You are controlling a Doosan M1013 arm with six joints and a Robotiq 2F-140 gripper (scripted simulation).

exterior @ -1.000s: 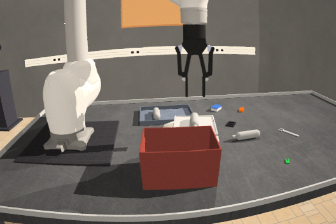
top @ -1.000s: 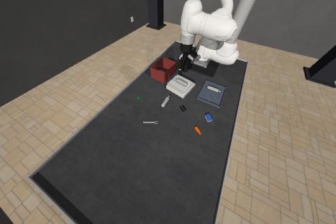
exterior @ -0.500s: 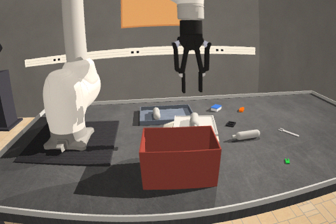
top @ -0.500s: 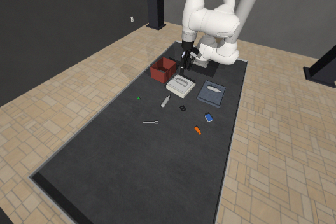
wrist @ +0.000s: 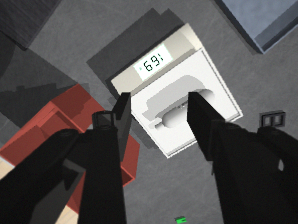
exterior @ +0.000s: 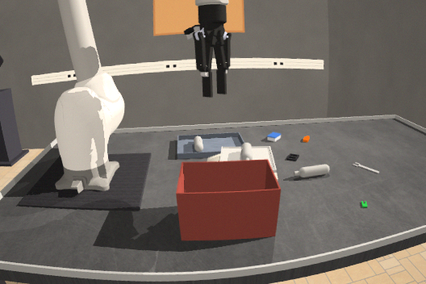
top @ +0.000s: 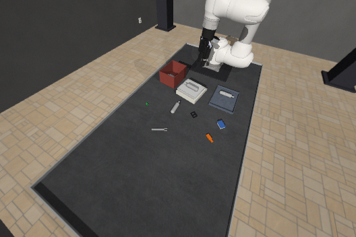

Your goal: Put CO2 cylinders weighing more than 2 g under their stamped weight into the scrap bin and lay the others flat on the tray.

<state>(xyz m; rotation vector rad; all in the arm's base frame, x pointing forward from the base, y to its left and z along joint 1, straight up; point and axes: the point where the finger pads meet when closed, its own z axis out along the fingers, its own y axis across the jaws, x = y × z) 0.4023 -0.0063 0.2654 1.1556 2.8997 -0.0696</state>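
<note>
Now: the blue-grey tray 250 mm to the left of my hand and 270 mm below it. From my hand the other things lie so: scale: 70 mm ahead, 10 mm to the right, 240 mm below; red scrap bin: 10 mm ahead, 230 mm to the right, 240 mm below; black part: 270 mm ahead, 110 mm to the left, 270 mm below.
</note>
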